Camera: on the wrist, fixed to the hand. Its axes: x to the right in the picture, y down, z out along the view.
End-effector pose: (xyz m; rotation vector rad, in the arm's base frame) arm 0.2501 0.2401 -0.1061 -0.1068 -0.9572 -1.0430
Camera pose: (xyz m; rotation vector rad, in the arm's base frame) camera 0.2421 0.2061 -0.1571 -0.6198 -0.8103 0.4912
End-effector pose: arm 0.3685 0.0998 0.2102 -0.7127 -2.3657 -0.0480
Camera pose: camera 0.3816 0.0479 0.2413 -2.1832 -1.3376 0.9135
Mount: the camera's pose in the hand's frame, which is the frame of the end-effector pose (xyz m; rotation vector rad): -0.0144 -0.0421 -0.0430 0.2322 -0.1603 1.5317
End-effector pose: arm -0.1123 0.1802 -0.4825 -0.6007 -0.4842 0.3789
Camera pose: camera -0.0929 0.1222 -0.4922 -0.6219 -0.0296 1.9170
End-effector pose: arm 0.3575 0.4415 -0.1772 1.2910 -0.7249 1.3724
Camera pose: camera 0.3821 0.4877 -0.2102 -0.8074 1.6833 -2.2800
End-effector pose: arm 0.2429 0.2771 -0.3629 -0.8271 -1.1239 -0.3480
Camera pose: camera 0.2385 0.2155 -0.3666 -1.2685 -0.3997 1.1085
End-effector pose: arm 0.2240 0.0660 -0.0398 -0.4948 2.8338 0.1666
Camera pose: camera 0.2417 0.0245 0.0025 1.6462 2.3341 0.1172
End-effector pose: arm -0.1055 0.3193 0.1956 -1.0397 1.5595 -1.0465
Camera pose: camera -0.1391 0.3277 0.2469 0.3463 1.4754 -0.0251
